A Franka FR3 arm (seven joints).
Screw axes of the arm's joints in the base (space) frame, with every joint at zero. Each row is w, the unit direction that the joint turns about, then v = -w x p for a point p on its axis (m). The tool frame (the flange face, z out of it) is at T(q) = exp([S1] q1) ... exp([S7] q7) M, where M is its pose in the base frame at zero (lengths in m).
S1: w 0 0 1 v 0.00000 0.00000 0.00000
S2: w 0 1 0 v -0.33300 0.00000 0.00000
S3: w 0 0 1 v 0.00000 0.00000 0.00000
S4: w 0 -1 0 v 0.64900 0.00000 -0.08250
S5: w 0 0 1 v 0.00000 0.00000 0.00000
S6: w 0 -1 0 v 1.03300 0.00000 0.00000
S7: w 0 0 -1 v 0.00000 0.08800 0.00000
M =
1 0 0 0.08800
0 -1 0 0.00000
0 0 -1 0.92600
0 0 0 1
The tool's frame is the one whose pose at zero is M.
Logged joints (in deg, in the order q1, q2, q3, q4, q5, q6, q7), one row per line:
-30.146, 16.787, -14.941, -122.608, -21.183, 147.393, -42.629
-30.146, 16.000, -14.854, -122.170, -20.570, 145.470, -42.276
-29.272, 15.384, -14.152, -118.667, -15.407, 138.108, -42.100
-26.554, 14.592, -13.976, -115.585, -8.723, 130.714, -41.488
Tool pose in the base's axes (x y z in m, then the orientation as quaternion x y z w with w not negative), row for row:
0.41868, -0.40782, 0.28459, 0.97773, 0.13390, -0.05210, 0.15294
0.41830, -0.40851, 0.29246, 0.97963, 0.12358, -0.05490, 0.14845
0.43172, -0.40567, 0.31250, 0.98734, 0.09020, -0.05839, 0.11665
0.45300, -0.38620, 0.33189, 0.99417, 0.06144, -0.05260, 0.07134
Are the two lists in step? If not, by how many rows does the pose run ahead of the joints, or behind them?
They are in step.
